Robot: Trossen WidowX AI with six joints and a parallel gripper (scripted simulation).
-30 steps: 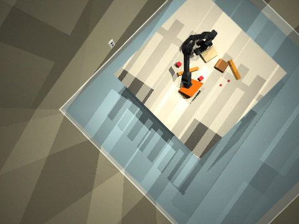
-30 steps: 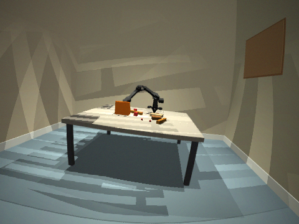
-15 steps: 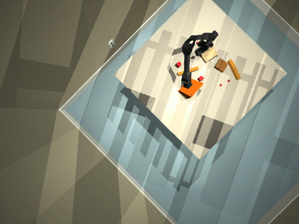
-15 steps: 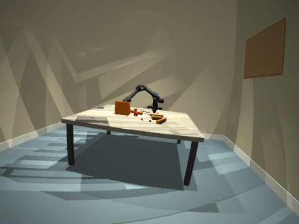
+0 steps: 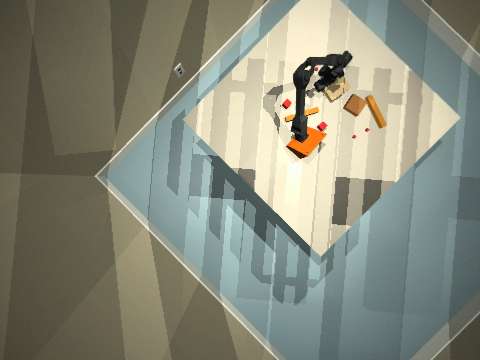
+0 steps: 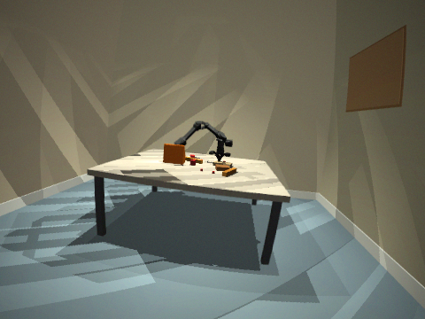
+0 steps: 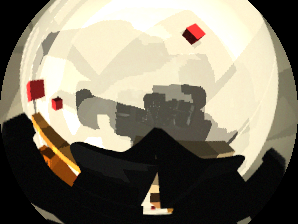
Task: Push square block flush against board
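Now: gripper tip 80 mm to the left of the pale tan slab, 30 mm short of it and 10 mm below it. Round my gripper tip: orange square block (240 mm to the right, 30 mm ahead, 10 mm above).
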